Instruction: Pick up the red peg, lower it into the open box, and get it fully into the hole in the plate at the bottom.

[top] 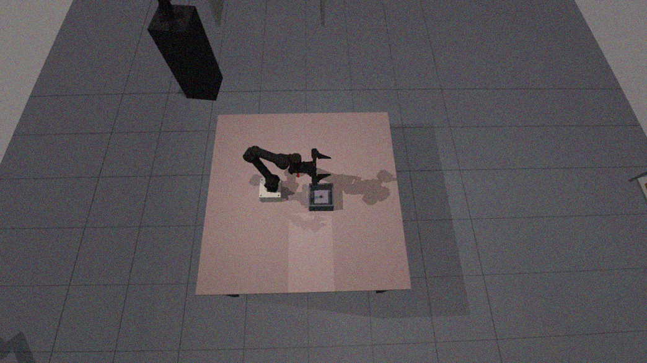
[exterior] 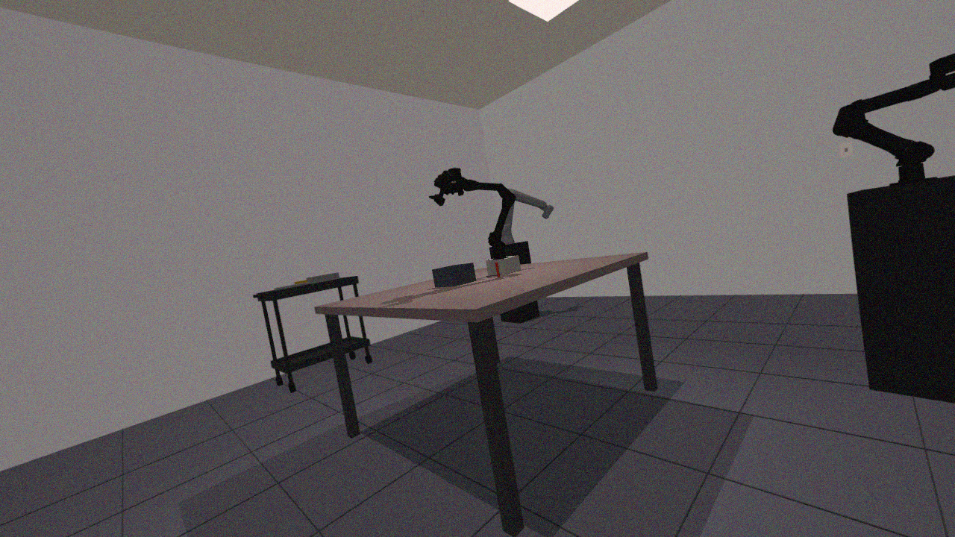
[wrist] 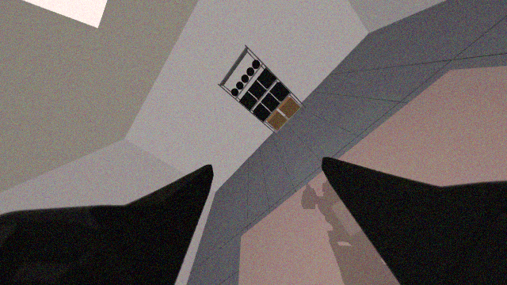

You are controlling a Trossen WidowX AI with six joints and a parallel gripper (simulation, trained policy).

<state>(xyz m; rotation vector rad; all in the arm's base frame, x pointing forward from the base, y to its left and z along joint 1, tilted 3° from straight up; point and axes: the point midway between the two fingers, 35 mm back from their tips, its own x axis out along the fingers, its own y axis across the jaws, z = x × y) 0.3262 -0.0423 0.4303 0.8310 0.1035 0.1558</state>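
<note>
The small red peg is 470 mm below my gripper tip, 220 mm behind it and 150 mm to the left of it. The rest, counted from my gripper tip: dark box (480 mm below, 50 mm behind); then grey plate (460 mm below, 50 mm behind).
</note>
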